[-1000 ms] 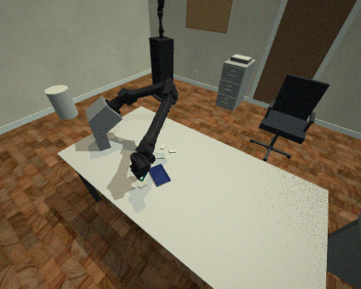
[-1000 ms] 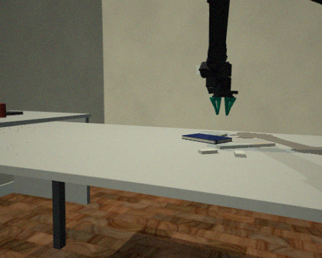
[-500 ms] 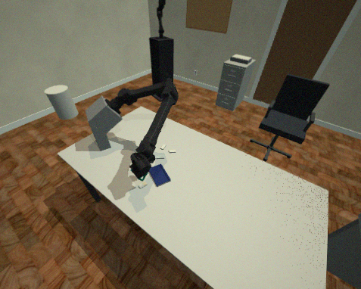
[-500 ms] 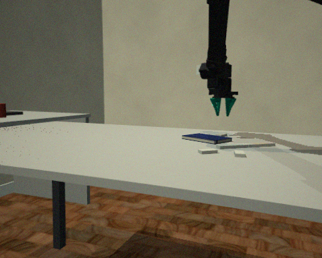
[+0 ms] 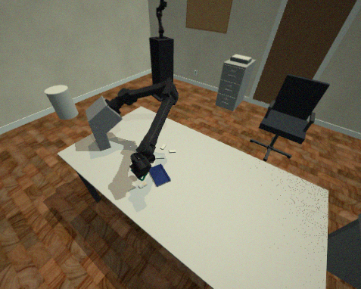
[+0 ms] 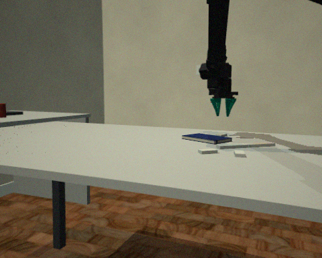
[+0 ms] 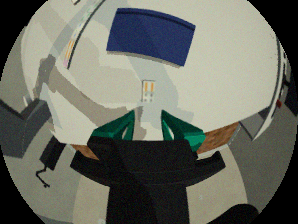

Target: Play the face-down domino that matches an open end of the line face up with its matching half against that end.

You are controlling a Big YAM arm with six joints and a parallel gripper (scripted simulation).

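Right now the white domino is 90 mm below my hand. From my hand the other things lie so: book 10 mm behind, 130 mm to the left, 80 mm below.
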